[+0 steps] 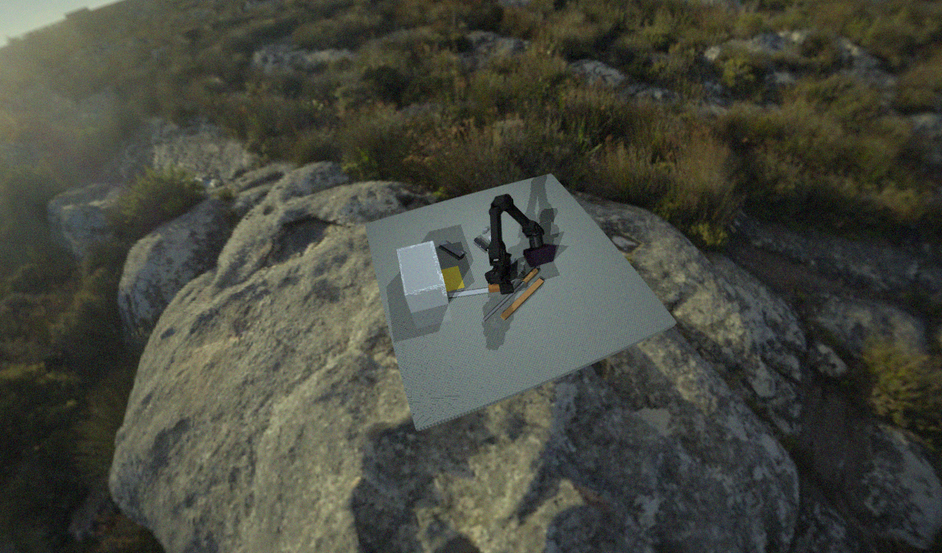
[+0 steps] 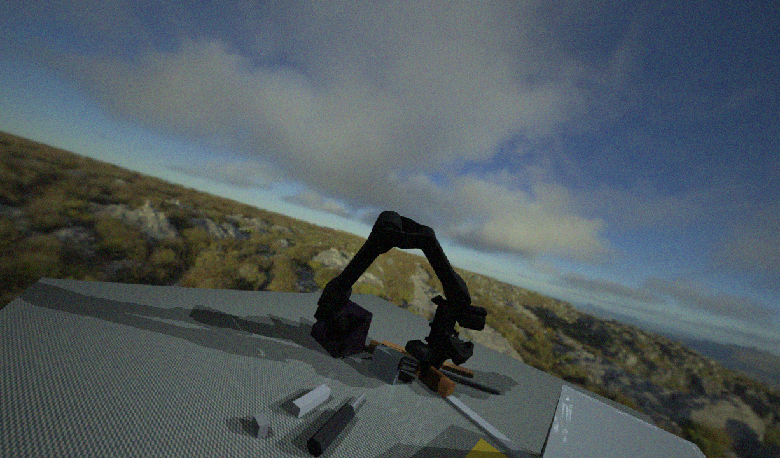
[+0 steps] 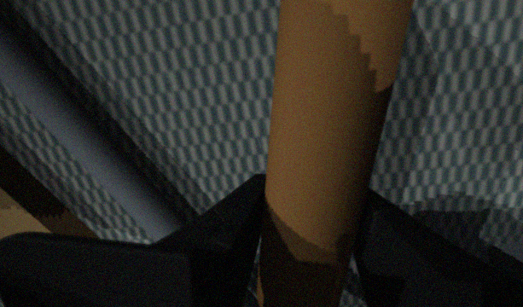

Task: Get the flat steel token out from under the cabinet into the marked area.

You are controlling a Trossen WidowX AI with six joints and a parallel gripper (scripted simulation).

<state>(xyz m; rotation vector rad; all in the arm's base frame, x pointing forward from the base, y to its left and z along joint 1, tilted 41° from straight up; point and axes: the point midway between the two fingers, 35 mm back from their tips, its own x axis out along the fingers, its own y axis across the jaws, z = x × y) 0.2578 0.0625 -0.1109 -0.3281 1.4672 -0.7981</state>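
The wooden stick lies 6 cm behind my gripper tip and 10 cm to the left of it. From my gripper tip the other things lie so: grey bar 9 cm behind, 31 cm to the right; grey block 8 cm behind, 9 cm to the right, 2 cm above; small grey cube 9 cm behind, 41 cm to the right.
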